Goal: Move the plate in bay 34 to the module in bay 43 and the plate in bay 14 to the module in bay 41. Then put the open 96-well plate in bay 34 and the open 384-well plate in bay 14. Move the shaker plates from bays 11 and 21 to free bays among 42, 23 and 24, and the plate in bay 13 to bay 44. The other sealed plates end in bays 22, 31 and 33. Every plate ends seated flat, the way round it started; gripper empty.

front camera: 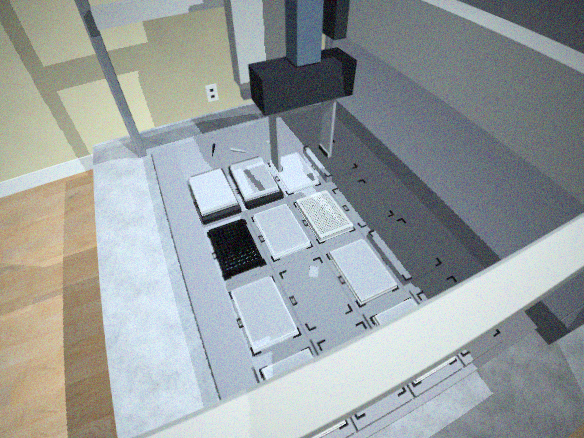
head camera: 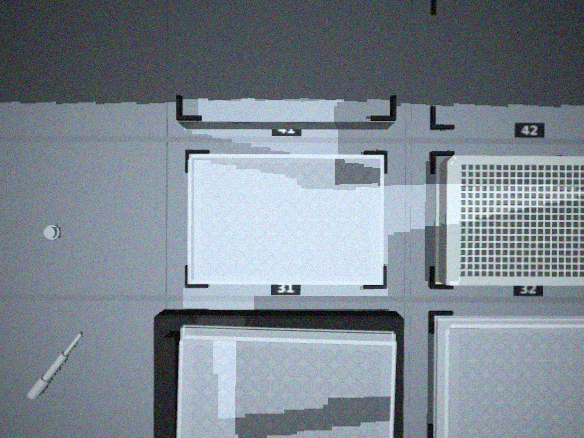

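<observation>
My gripper is open and empty above the bay 31 area; its jaws do not show in the head view. A sealed plate sits in bay 31, beside module 41. Shaker plates stand at bay 11 and bay 21. The black 96-well plate is in bay 12, the white 384-well plate in bay 32. Sealed plates sit in bay 22, bay 13, bay 33, bay 14 and bay 34, the last two partly hidden.
Module 43 lies beside bay 33, partly in shade. A white scrap lies at bay 23. A white stick, a dark pen and a small round cap lie outside the bays. A pale front rail crosses the front view.
</observation>
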